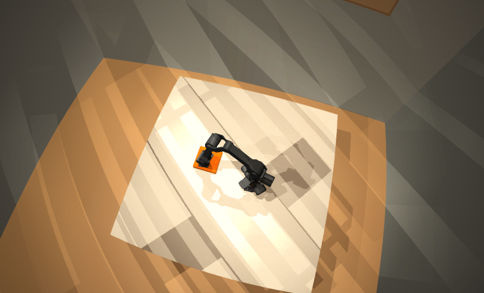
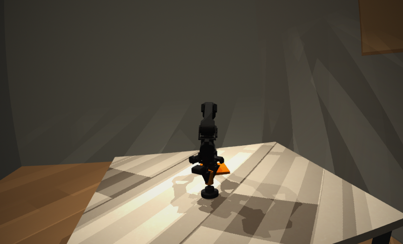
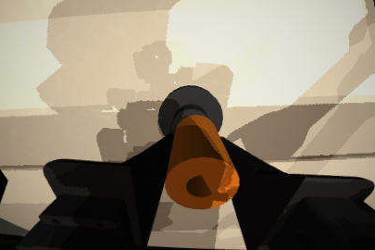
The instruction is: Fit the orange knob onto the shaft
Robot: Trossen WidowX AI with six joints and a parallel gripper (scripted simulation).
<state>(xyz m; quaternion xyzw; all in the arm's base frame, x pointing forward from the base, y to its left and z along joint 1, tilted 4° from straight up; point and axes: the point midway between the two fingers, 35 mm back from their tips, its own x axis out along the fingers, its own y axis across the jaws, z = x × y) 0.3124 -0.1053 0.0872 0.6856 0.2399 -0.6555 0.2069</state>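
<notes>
Now: gripper tip 2 cm below the orange knob. The rest, counted from my gripper tip: dark round pedestal (4 cm below).
</notes>
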